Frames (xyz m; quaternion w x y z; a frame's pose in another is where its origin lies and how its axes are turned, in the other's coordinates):
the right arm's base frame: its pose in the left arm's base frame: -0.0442 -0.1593 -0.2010 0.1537 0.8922 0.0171 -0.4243
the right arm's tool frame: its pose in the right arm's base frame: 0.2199 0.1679 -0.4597 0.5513 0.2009 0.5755 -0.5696
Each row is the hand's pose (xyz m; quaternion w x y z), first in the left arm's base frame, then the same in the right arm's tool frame.
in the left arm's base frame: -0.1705 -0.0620 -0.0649 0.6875 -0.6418 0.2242 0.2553
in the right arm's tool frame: -0.1586 -0.6158 0.1619 0.5590 0.3892 0.1213 0.7220
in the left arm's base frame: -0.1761 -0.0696 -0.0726 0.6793 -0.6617 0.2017 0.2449
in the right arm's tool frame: -0.1708 -0.6168 0.1621 0.5849 0.3749 0.1134 0.7102
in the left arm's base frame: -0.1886 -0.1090 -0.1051 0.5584 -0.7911 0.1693 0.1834
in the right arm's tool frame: -0.2225 -0.6091 0.1571 0.6695 0.2127 0.0614 0.7090
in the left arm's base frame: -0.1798 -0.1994 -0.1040 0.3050 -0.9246 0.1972 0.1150
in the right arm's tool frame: -0.2779 -0.5816 0.0905 0.6813 -0.0663 -0.0343 0.7282
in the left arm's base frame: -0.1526 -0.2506 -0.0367 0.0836 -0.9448 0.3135 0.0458
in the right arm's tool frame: -0.2577 -0.5675 0.0052 0.5724 -0.2989 -0.0608 0.7611
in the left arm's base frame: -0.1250 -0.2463 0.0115 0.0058 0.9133 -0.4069 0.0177
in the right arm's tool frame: -0.2130 -0.5589 -0.0270 0.4810 -0.4064 -0.0210 0.7766
